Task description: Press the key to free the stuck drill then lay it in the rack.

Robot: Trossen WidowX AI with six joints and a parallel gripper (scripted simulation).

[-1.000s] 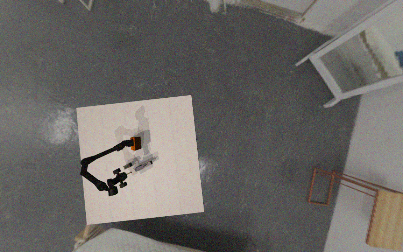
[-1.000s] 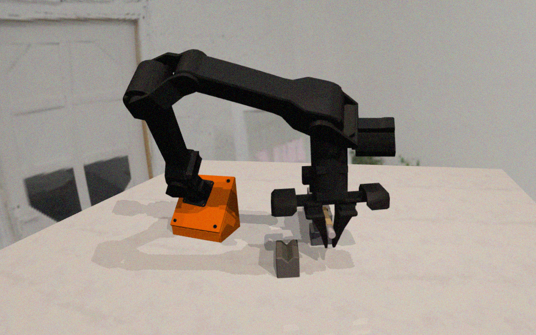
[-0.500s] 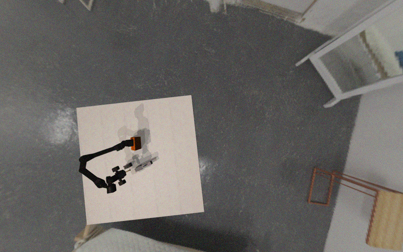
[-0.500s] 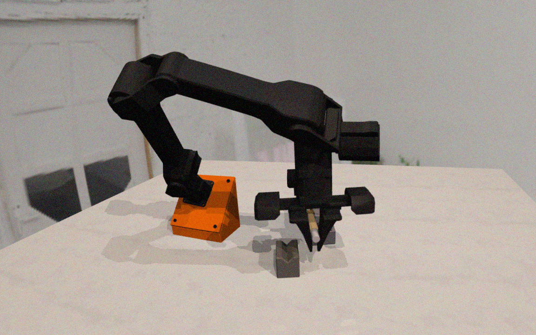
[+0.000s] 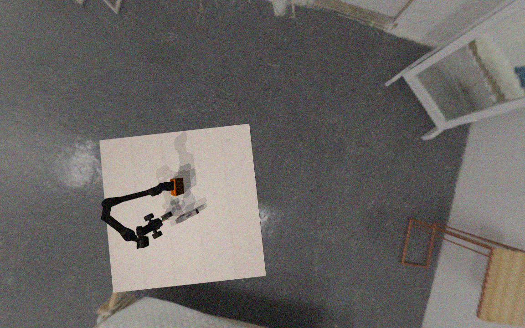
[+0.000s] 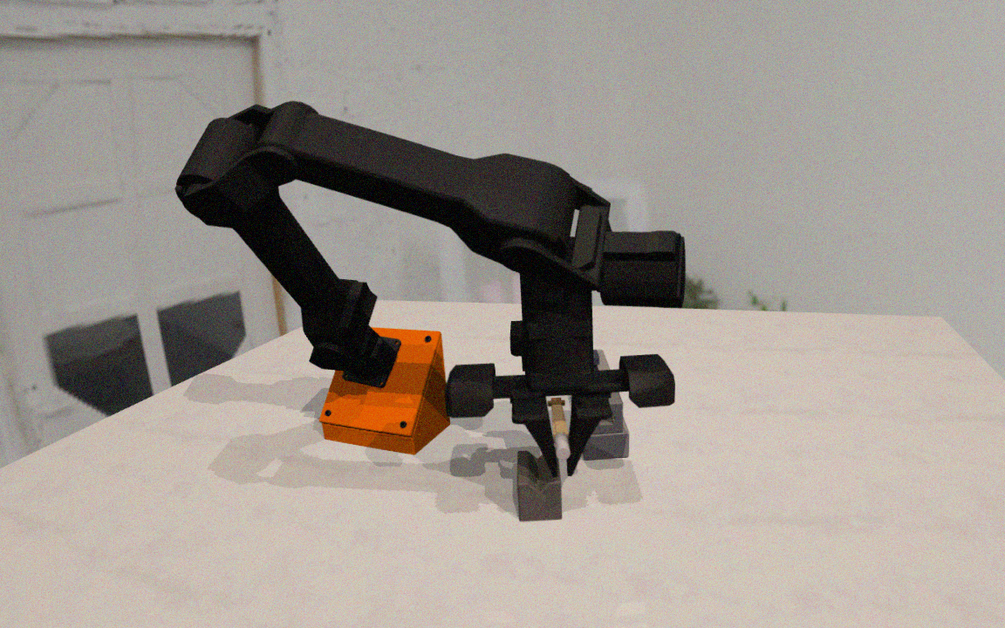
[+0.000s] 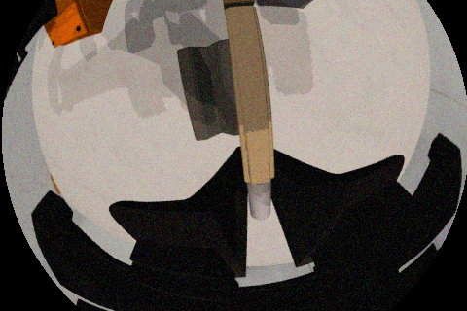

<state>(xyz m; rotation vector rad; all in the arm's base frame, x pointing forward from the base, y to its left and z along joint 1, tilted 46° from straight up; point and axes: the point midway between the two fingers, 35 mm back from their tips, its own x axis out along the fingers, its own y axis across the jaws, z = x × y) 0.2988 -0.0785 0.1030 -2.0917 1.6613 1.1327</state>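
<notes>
My gripper tip is now 20 mm past the drill, 40 mm to the right of it and 30 mm below it. Round my gripper tip: grey v-notched rack (40 mm behind, 30 mm to the left, 30 mm below); then dark key (50 mm behind, 240 mm to the left); then grey housing block (40 mm behind, 210 mm to the left, 10 mm below).
</notes>
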